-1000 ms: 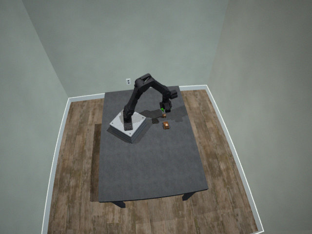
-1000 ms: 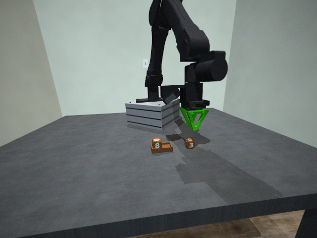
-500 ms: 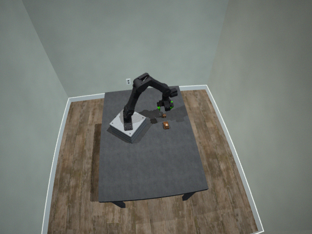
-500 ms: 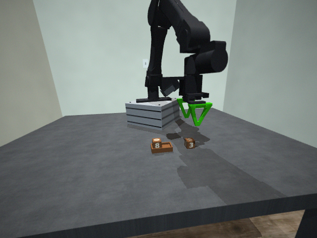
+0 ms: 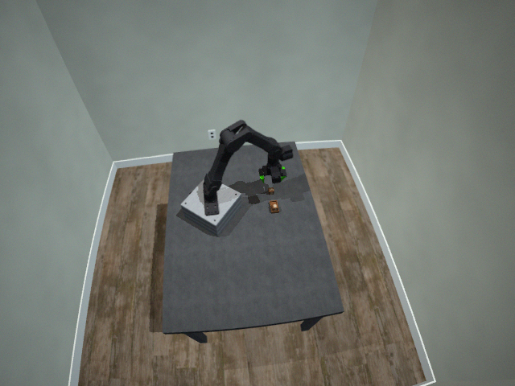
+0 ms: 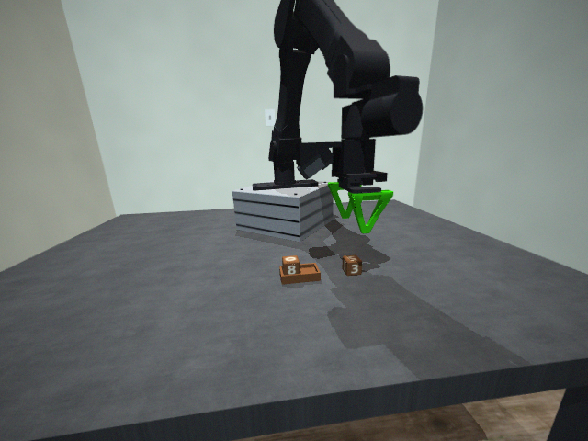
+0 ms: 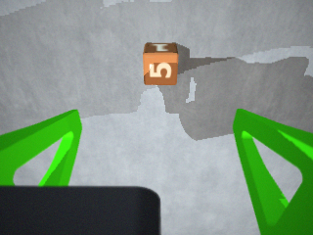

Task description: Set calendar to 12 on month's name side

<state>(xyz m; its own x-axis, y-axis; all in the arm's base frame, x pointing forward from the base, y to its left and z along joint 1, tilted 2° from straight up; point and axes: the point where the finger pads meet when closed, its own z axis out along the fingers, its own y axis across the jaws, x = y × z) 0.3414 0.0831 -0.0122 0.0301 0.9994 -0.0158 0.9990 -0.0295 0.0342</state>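
My hand is 1 cm past the brown tray, 11 cm to the left of it and 10 cm above it.
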